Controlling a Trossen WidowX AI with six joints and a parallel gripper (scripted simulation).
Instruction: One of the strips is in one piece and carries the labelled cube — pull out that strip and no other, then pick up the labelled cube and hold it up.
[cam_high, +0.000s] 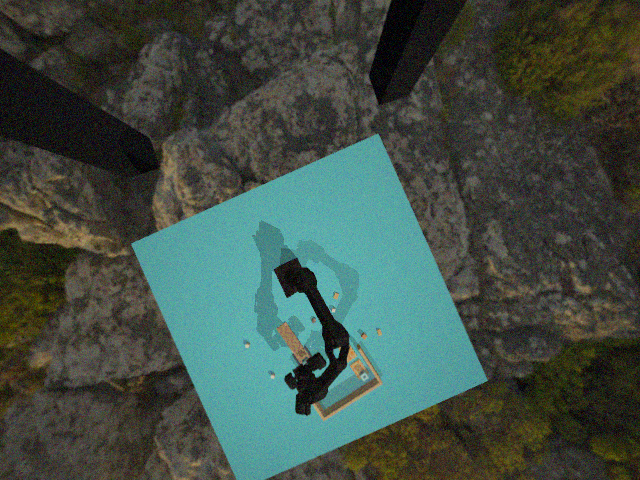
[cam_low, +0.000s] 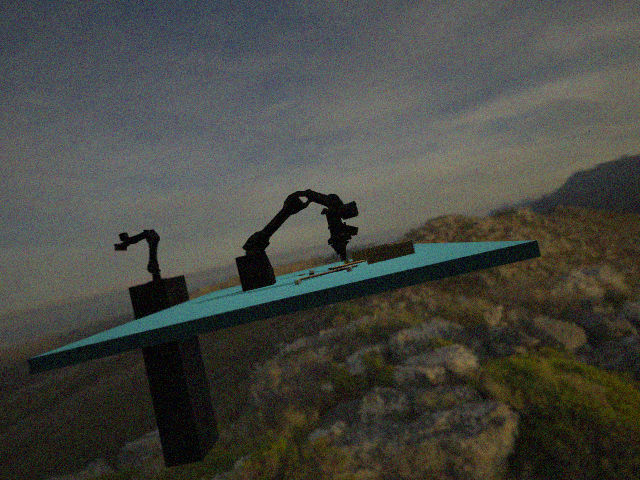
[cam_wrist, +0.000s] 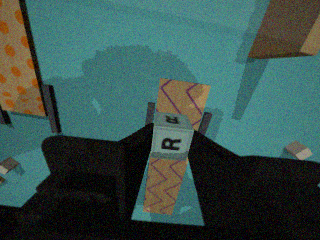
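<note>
Now: gripper tip 16 cm past the brown peg, 9 cm to the right of it and 3 cm above it.
</note>
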